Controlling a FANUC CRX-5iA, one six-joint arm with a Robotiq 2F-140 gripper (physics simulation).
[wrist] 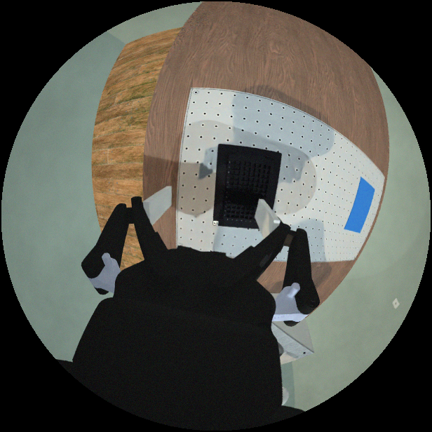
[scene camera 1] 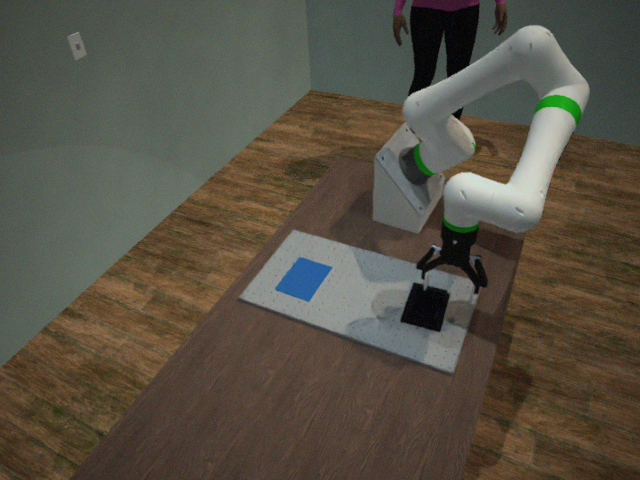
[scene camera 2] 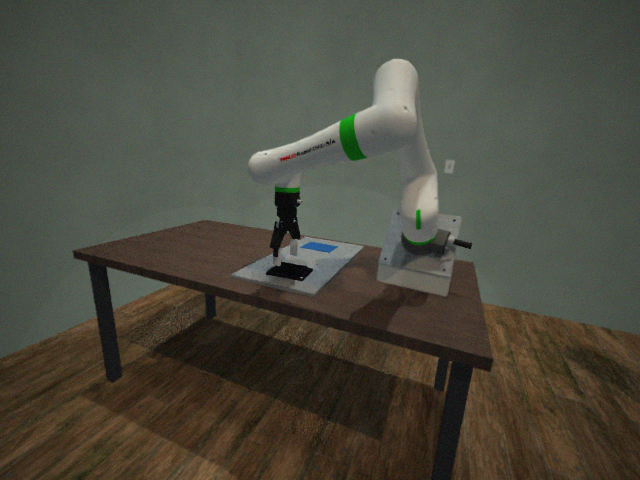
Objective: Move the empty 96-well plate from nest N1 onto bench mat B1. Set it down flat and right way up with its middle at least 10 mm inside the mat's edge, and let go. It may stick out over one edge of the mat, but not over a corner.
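Where they show: gripper, between the fingertips: [scene camera 1: 448, 293] [scene camera 2: 285, 259]; arm's base, origin of its link: [scene camera 1: 412, 166] [scene camera 2: 420, 239].
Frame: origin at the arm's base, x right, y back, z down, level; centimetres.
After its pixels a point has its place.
The black 96-well plate [scene camera 1: 428, 304] {x -29.4, y -45.6, z 14.6 cm} [wrist: 248, 182] sits in the black nest N1 [scene camera 1: 421, 324] {x -30.6, y -52.6, z 16.2 cm} [wrist: 221, 172]; the two are hard to tell apart, and scene camera 2 shows them as one dark block. The blue bench mat B1 [scene camera 1: 303, 279] {x 10.9, y -55.5, z 17.0 cm} [scene camera 2: 319, 247] {x 9.9, y -54.2, z 17.0 cm} [wrist: 360, 205] lies flat and bare. My gripper [scene camera 1: 449, 289] {x -33.9, y -43.0, z 9.5 cm} [scene camera 2: 285, 253] {x -33.9, y -43.0, z 9.5 cm} [wrist: 213, 201] is open and empty, pointing down, its fingertips above the nest's level. In the wrist view one finger overlaps the nest's lower right corner and the other is left of the nest, so the gripper is off centre.
A pale perforated board [scene camera 1: 356, 310] {x -10.9, y -57.4, z 17.2 cm} [scene camera 2: 253, 271] {x -36.8, y -57.7, z 17.2 cm} [wrist: 200, 110] carries the nest and the mat at opposite ends. It lies on a brown wooden table [scene camera 1: 289, 387] {x -9.4, y -89.8, z 18.5 cm} [scene camera 2: 180, 253] {x -39.2, y -103.9, z 18.5 cm} [wrist: 270, 45]. The arm's base [scene camera 1: 400, 201] {x -2.5, y -13.7, z 6.2 cm} [scene camera 2: 413, 279] {x -9.0, y 1.6, z 14.4 cm} stands behind the board. A person [scene camera 1: 444, 36] stands beyond the table.
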